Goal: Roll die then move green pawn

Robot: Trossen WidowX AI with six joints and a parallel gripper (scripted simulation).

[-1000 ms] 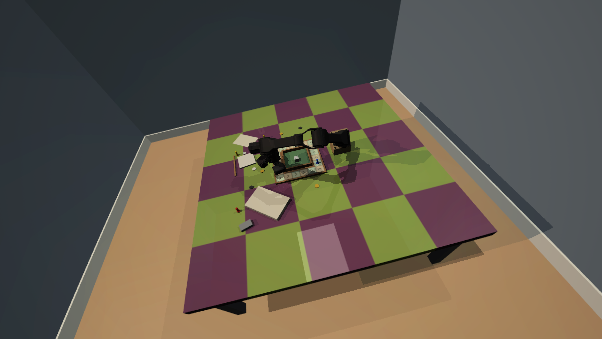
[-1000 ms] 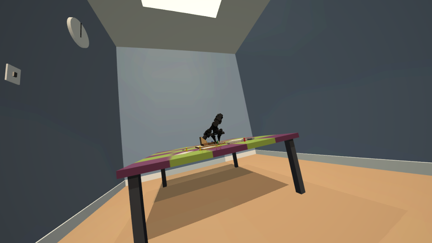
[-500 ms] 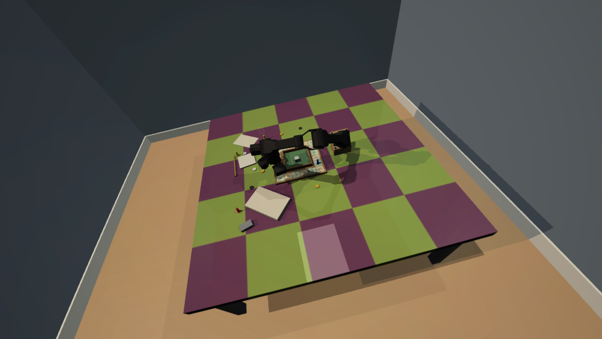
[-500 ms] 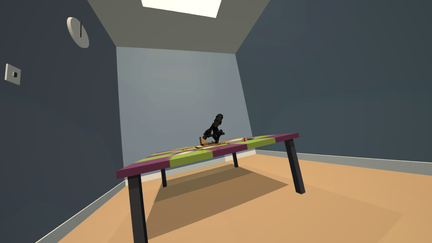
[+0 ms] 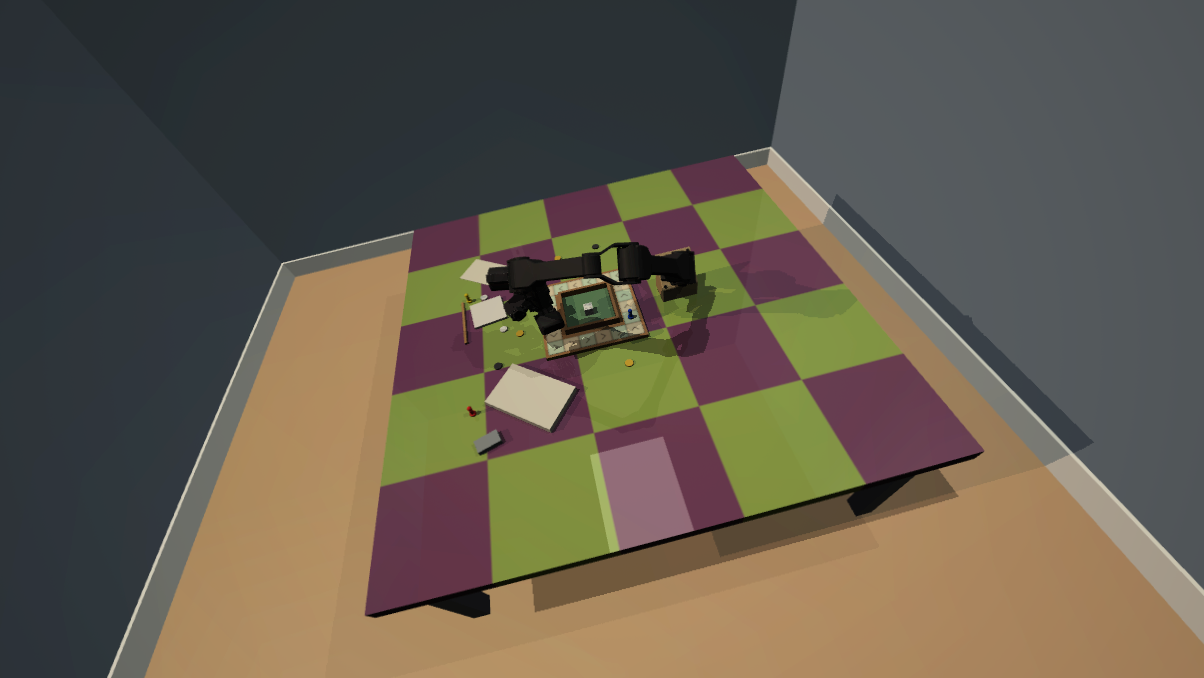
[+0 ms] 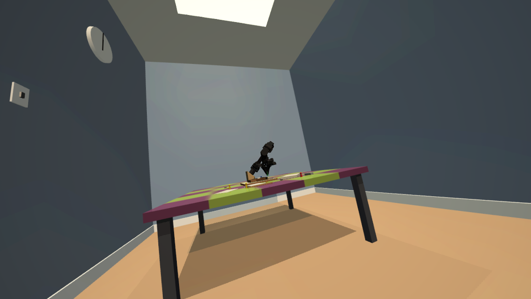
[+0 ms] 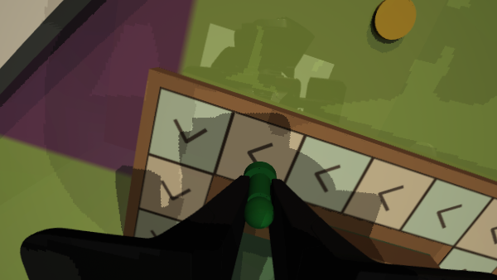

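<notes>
Now: the blue pawn 230 mm behind my gripper tip, 30 mm to the left of it and 30 mm below it. Round my gripper tip: green pawn 10 mm above; white pad 100 mm ahead, 170 mm to the left, 50 mm below; white die 120 mm behind, 40 mm to the right, 30 mm below.
</notes>
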